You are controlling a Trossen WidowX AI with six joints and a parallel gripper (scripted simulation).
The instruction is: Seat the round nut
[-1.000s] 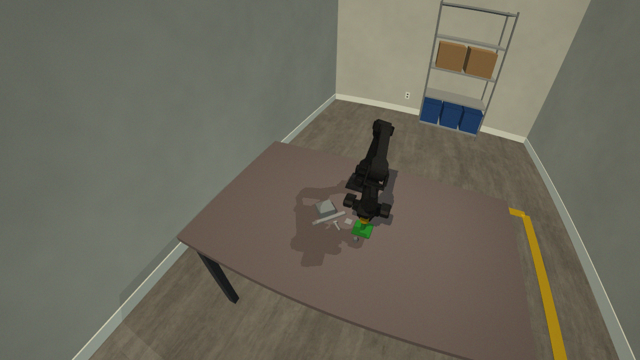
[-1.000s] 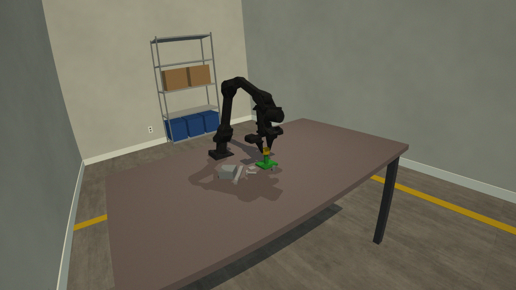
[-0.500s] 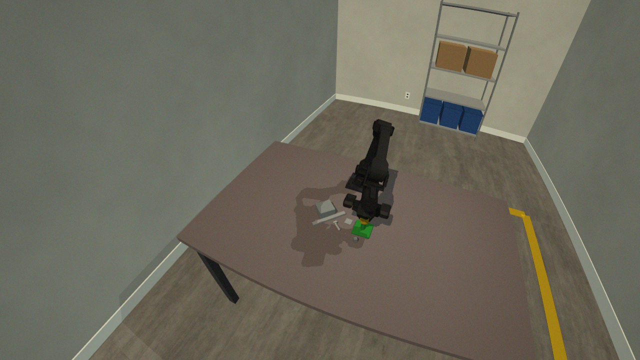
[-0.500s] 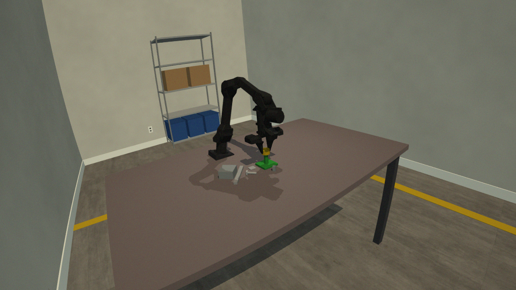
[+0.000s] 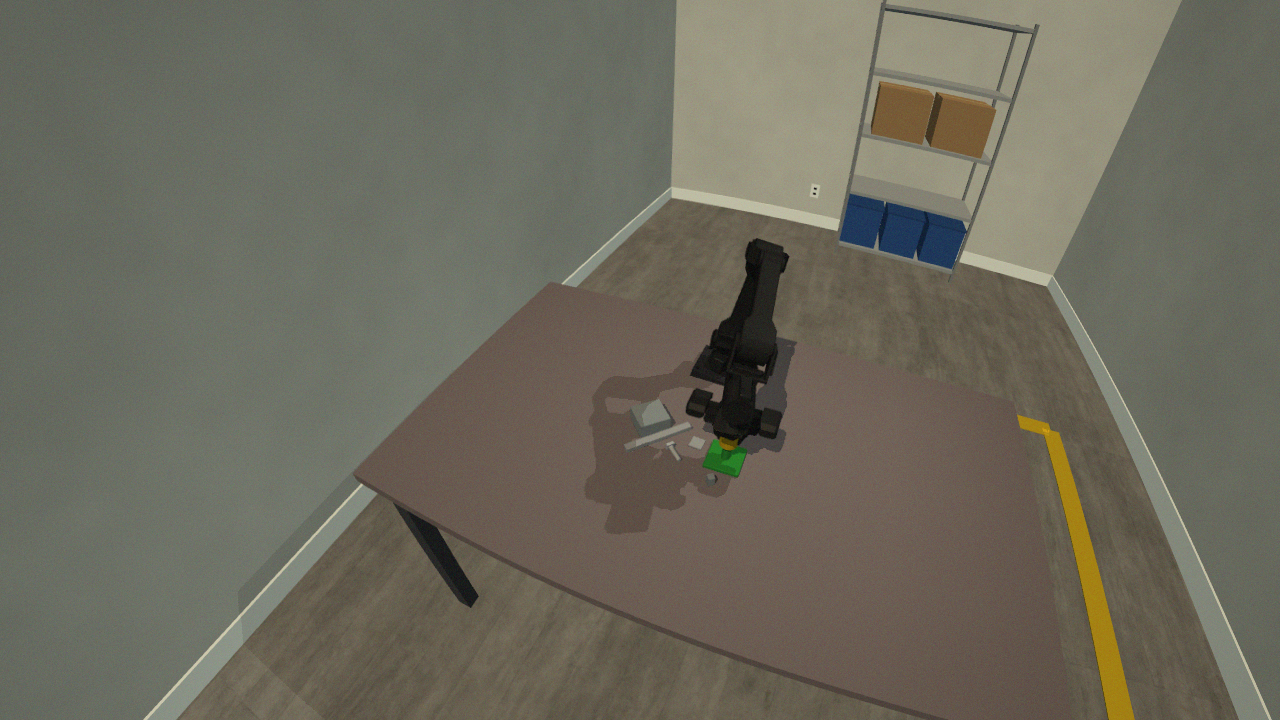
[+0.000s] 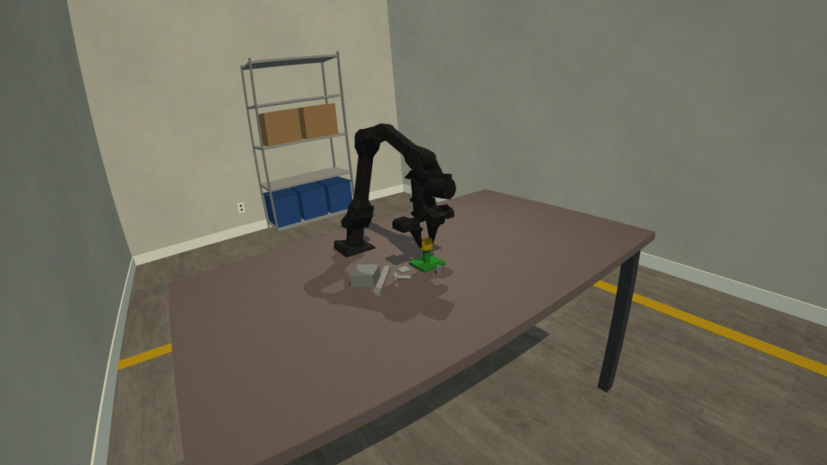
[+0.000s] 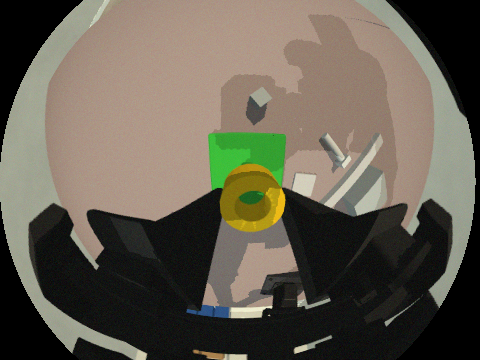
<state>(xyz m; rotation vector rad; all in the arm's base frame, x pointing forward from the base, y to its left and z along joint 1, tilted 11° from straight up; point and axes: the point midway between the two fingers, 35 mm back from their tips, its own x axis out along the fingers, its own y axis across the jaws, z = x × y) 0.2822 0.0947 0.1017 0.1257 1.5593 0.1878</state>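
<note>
Now: hand 90 mm above the small grey cube, 70 mm short of it and 10 mm to the left of it. Round my hand: grey bar 160 mm to the right, 90 mm below; then small flat plate 100 mm below, 70 mm to the right, 20 mm behind; then bolt 110 mm to the right, 90 mm below, 30 mm ahead.
</note>
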